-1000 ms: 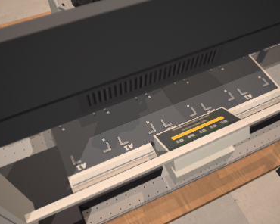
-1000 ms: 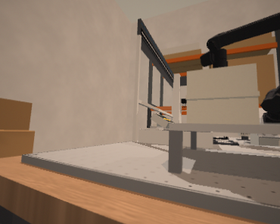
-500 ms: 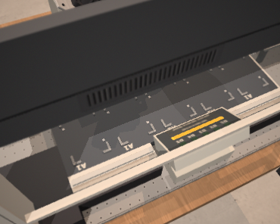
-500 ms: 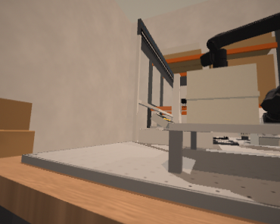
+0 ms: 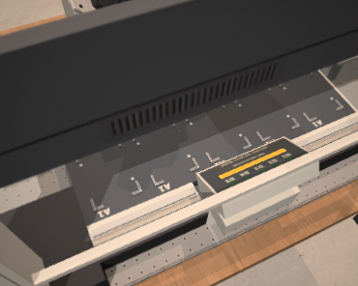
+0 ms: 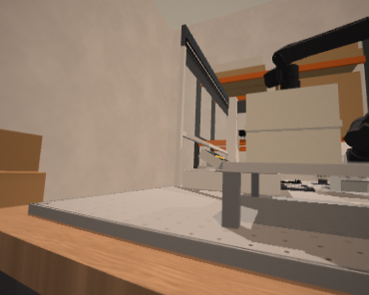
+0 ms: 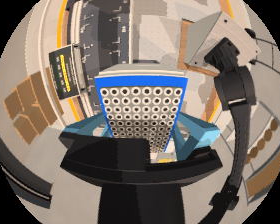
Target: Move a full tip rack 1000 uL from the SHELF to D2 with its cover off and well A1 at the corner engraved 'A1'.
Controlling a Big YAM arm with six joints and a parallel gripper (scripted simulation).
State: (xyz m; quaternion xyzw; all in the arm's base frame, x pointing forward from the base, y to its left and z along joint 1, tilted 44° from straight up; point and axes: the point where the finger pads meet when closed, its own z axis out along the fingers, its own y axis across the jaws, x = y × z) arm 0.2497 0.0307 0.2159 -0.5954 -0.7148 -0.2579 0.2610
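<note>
Right now my hand is 10 mm short of the blue tip rack and 10 mm to the left of it. Round my hand: green key: 140 mm behind, 460 mm to the right, 190 mm below; clear rack cover: 400 mm to the left, 190 mm below; frame post: 300 mm ahead, 300 mm to the left, 30 mm below.
</note>
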